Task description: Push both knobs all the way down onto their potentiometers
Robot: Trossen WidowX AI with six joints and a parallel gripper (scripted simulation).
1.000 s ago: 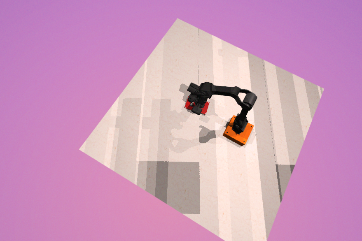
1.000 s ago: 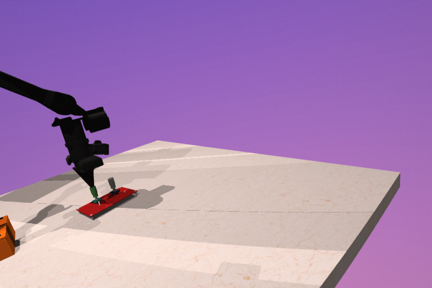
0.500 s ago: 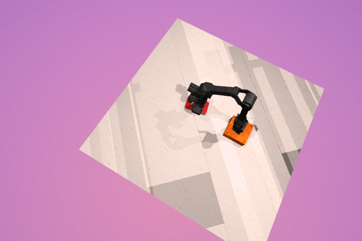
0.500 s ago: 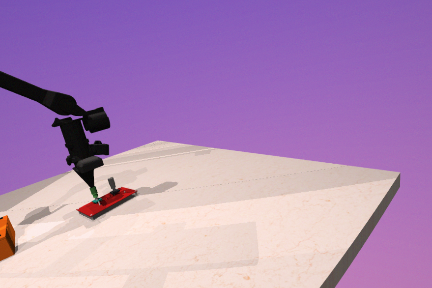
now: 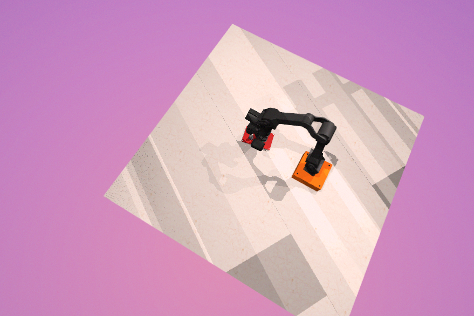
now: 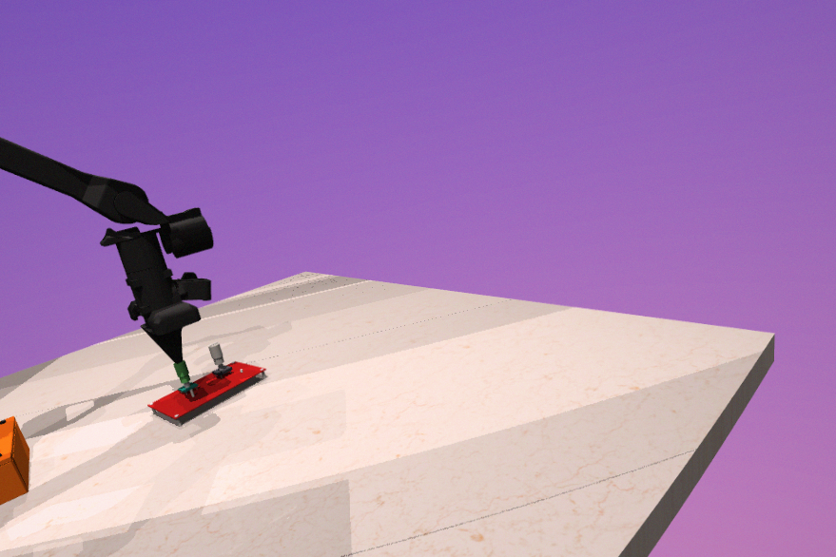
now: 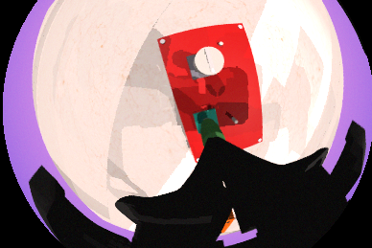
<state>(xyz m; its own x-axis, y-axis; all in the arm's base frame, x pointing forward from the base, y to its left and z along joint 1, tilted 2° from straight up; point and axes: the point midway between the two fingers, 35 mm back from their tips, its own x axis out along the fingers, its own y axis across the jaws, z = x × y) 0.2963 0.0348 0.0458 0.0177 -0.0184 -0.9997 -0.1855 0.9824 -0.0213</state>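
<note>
My gripper tip is now 60 mm short of the grey knob, 10 mm to the right of it and 10 mm above it. Round my gripper tip: green knob 20 mm below.
</note>
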